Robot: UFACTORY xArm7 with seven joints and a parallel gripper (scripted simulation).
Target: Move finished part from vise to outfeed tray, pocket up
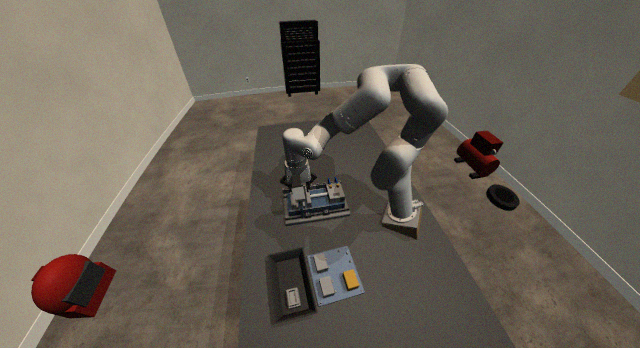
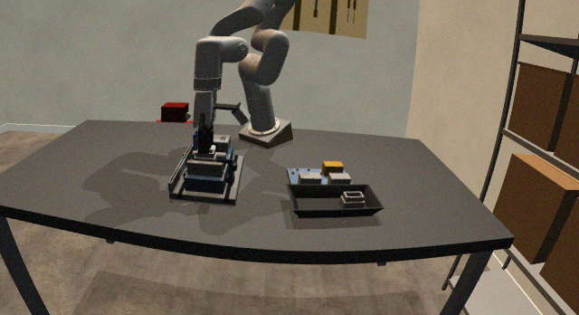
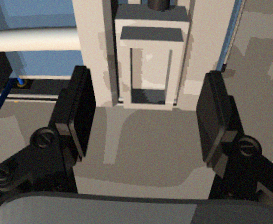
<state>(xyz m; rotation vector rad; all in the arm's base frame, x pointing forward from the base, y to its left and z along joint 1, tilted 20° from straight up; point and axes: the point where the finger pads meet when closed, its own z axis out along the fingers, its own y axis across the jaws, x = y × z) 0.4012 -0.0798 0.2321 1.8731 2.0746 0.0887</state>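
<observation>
The blue vise lies 100 mm below my hand and 70 mm behind it. The rest, counted from my hand: blue plate: 330 mm to the left, 130 mm below, 110 mm behind; then orange block: 370 mm to the left, 160 mm behind, 110 mm below.
</observation>
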